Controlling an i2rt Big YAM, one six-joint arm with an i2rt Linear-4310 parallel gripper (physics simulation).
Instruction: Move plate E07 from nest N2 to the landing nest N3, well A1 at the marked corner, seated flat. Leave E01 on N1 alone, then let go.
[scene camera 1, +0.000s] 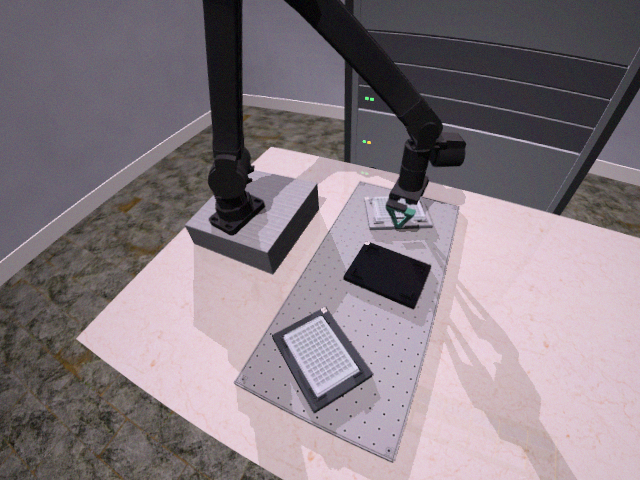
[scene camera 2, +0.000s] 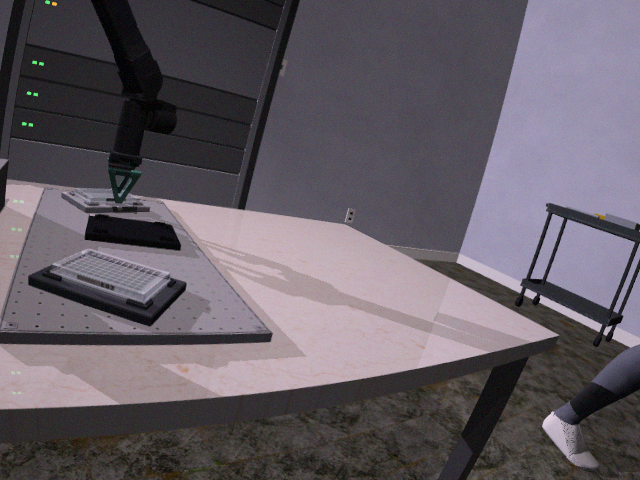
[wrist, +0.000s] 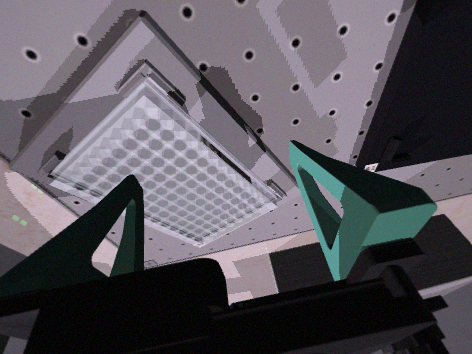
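Note:
A clear 96-well plate, by its place E07, sits in the light grey nest at the back; its label is unreadable. My gripper is open and empty, its green fingers low over this plate, one towards each side in the wrist view. The black landing nest in the middle is empty, with a white corner mark. Another plate, by its place E01, sits in the dark grey nest at the front.
The nests stand on a perforated board on the table. The arm's base stands on a grey block to the left. A dark rack stands behind the table. A cart and a person's leg show at the right.

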